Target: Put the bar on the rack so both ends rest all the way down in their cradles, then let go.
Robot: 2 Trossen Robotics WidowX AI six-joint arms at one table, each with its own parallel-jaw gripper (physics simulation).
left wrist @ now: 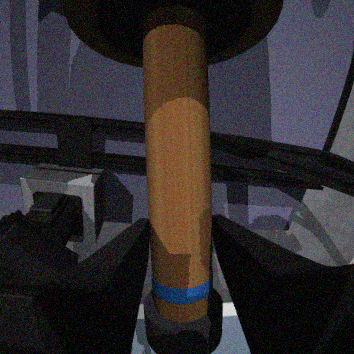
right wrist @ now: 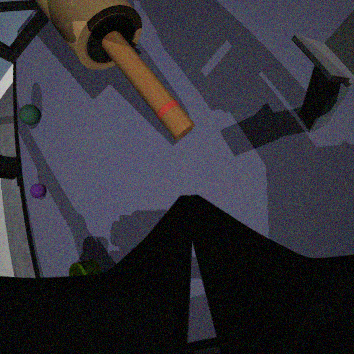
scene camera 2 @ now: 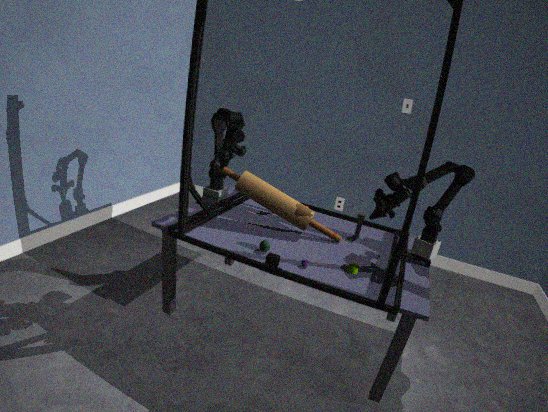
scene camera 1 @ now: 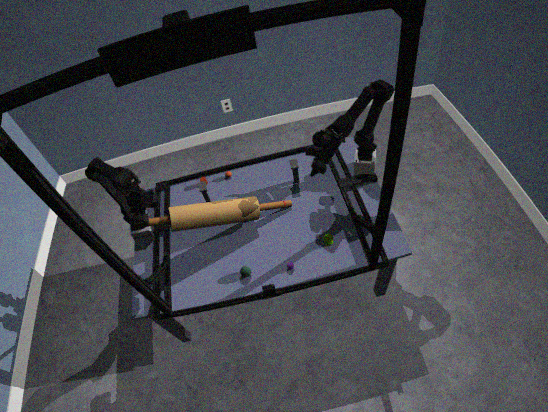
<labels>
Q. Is my right gripper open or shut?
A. Shut.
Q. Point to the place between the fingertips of my left gripper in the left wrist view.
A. At 180, 224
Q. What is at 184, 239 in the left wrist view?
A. A wooden rolling pin.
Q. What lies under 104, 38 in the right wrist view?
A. A wooden rolling pin.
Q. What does my right gripper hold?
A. Nothing.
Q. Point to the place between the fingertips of my right gripper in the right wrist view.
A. At 188, 203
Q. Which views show the wooden rolling pin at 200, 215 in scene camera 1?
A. The left wrist view, the right wrist view, scene camera 2 and scene camera 1: all of them.
</labels>
